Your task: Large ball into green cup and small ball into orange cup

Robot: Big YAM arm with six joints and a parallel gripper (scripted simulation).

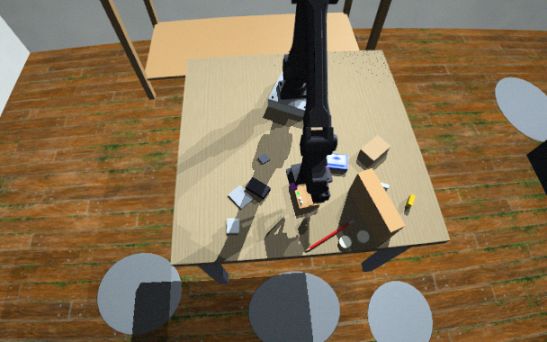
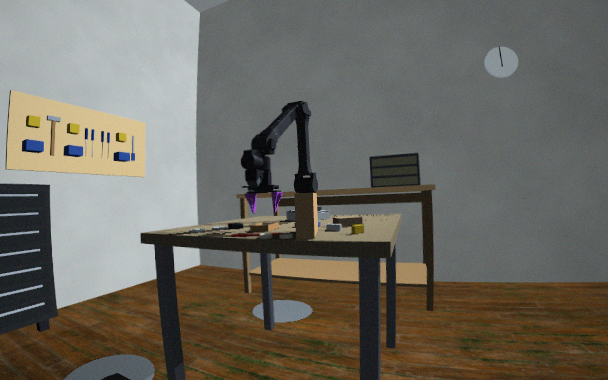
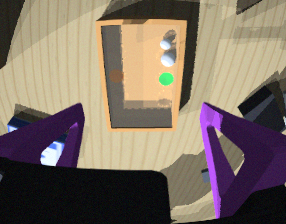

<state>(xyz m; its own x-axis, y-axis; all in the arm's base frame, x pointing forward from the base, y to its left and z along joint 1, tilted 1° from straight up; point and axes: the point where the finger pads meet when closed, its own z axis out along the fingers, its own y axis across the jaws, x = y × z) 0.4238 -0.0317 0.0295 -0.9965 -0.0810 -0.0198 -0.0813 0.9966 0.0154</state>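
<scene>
The wooden puzzle lies 70 mm below my hand. The rest, counted from my hand: tall wooden block (200 mm to the left, 100 mm ahead, 10 mm below); yellow block (350 mm to the left, 80 mm ahead, 60 mm below); black box (150 mm to the right, 60 mm below, 40 mm behind).
</scene>
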